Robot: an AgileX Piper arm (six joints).
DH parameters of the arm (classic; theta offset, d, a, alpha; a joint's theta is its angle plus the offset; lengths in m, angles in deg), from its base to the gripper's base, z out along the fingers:
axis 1: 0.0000 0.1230 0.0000 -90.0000
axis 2: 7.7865 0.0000 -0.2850 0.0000
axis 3: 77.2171 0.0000 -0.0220 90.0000
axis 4: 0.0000 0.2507 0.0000 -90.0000
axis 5: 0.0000 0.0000 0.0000 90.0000
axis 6: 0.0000 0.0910 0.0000 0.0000
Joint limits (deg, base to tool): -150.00..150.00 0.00..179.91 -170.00..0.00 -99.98..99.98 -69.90..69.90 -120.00..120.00
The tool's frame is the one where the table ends.
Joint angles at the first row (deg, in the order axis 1, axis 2, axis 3, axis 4, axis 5, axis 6):
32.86, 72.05, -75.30, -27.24, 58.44, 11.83
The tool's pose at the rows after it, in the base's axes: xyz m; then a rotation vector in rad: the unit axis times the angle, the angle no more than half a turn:
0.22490 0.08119 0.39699 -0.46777 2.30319 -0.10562
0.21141 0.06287 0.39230 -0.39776 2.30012 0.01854
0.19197 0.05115 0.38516 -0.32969 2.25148 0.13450
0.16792 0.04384 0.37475 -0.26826 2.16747 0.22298
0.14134 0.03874 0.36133 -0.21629 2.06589 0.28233
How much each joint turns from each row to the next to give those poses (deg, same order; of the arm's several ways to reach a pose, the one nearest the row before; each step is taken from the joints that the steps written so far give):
-7.74, -3.47, 2.74, 10.38, -2.04, -5.78
-6.15, -4.52, 4.39, 9.58, -3.05, -4.82
-4.44, -5.69, 5.98, 8.40, -4.35, -3.70
-2.66, -6.93, 7.29, 6.54, -5.49, -2.58
-1.11, -7.84, 7.80, 4.44, -5.81, -1.39

